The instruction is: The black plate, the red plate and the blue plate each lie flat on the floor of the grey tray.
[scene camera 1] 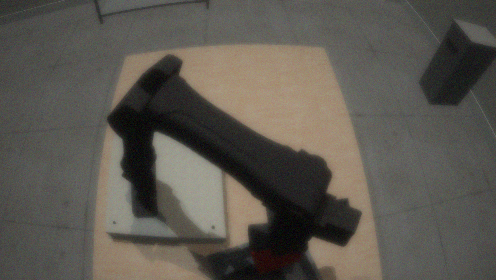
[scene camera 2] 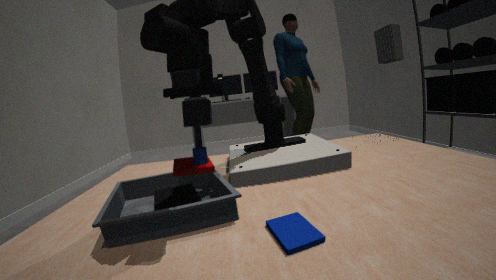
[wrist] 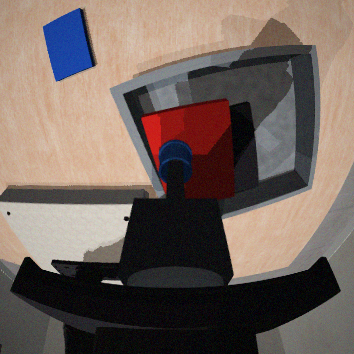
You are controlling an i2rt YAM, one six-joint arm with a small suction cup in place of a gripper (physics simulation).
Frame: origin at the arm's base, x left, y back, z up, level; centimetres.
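Where they show: hand, tool point: (scene camera 2: 201, 168) (wrist: 174, 148); arm's base, link origin: (scene camera 1: 143, 180) (scene camera 2: 275, 145) (wrist: 89, 269).
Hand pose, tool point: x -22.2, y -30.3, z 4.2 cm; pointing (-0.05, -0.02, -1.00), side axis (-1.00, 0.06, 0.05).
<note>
Things, the pixels of their top centre, and the offset from my tool point.
- red plate, top centre: (wrist: 195, 163) (scene camera 2: 191, 160) (scene camera 1: 276, 253) dx -1.7, dy +0.9, dz +1.4 cm
- grey tray, top centre: (wrist: 244, 147) (scene camera 2: 164, 187) dx -8.4, dy +2.2, dz -3.7 cm
- black plate, top centre: (wrist: 225, 158) (scene camera 2: 175, 197) dx -7.3, dy +5.5, dz -7.3 cm
- blue plate, top centre: (wrist: 65, 44) (scene camera 2: 293, 228) dx +12.4, dy -12.8, dz -7.8 cm
The red plate (scene camera 1: 274, 260) (scene camera 2: 184, 166) (wrist: 205, 130) hangs level under my suction cup (scene camera 2: 200, 155) (wrist: 175, 155), held near one edge. In scene camera 2 it is above the rim at the back of the grey tray (scene camera 1: 230, 262) (scene camera 2: 170, 225) (wrist: 307, 120). In the wrist view it covers part of the tray and part of the black plate. The black plate (scene camera 2: 177, 196) (wrist: 245, 150) is inside the tray, low down; its contact with the floor is hard to see. The blue plate (scene camera 2: 295, 232) (wrist: 69, 45) lies flat on the table outside the tray; it does not show in scene camera 1.
The white base slab (scene camera 1: 200, 180) (scene camera 2: 320, 162) (wrist: 60, 230) carries the arm and stands close to the tray. The arm's long dark link (scene camera 1: 235, 135) spans above the slab and table. A person (scene camera 2: 295, 55) and a shelf rack (scene camera 2: 424, 120) are in the background.
</note>
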